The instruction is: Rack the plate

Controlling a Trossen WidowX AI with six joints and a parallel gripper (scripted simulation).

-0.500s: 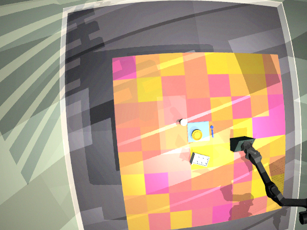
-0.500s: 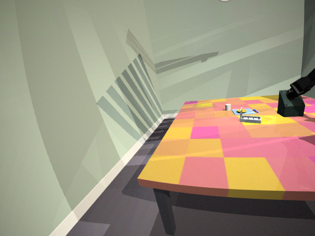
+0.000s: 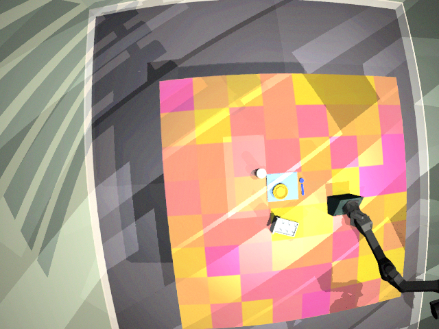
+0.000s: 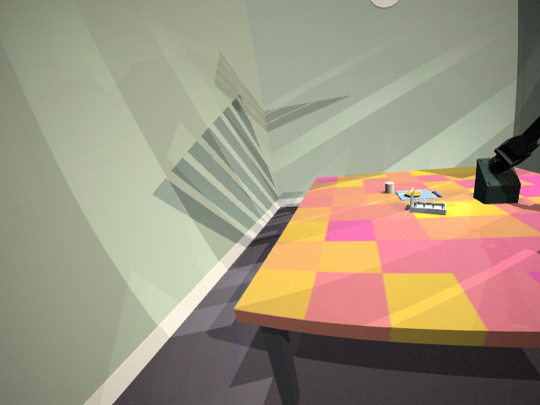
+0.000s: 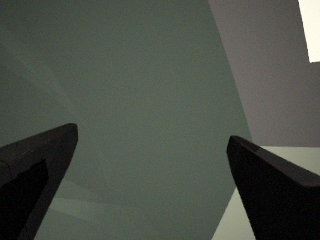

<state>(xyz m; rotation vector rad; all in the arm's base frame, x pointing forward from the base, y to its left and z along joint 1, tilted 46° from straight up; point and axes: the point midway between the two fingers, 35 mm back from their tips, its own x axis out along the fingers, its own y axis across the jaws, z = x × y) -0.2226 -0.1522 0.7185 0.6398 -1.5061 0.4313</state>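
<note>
The yellow plate lies 62 cm ahead of my gripper tip, 47 cm to the right of it and 72 cm below it. The rest, counted from my gripper tip: blue utensil (51 cm ahead, 50 cm to the right, 74 cm below); cup (72 cm ahead, 55 cm to the right, 72 cm below); dish rack (59 cm ahead, 30 cm to the right, 72 cm below).
</note>
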